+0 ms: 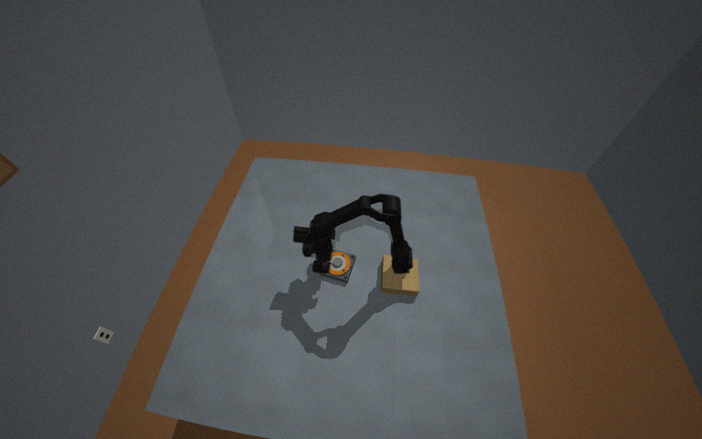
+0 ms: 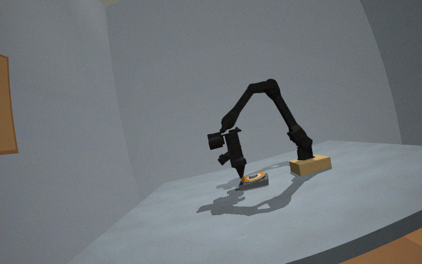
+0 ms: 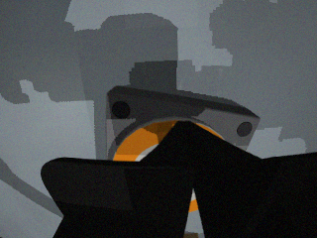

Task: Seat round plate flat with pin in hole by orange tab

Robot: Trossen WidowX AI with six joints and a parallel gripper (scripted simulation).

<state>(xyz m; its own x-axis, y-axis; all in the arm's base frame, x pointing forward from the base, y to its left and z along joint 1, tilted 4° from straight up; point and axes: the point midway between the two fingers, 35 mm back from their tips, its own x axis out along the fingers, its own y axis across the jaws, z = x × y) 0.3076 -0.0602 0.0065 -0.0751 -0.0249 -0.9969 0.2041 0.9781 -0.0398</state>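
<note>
Right now my gripper tip is 50 mm past the grey square base, 20 mm above it and 10 mm to the right of it. Also, from my gripper tip: round plate: 30 mm behind, 10 mm to the left.
</note>
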